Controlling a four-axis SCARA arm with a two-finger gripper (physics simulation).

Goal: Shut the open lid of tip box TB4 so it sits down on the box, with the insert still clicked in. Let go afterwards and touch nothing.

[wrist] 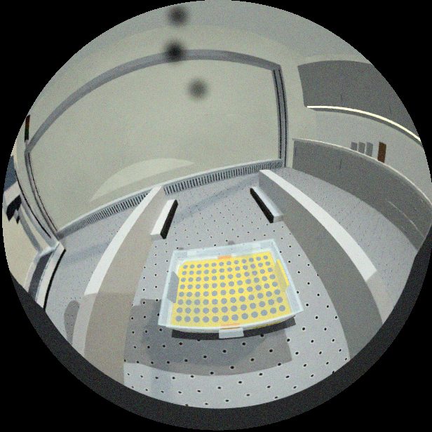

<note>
In view: a clear tip box lid point(228, 287) and an upright frame post point(284, 115).
</note>
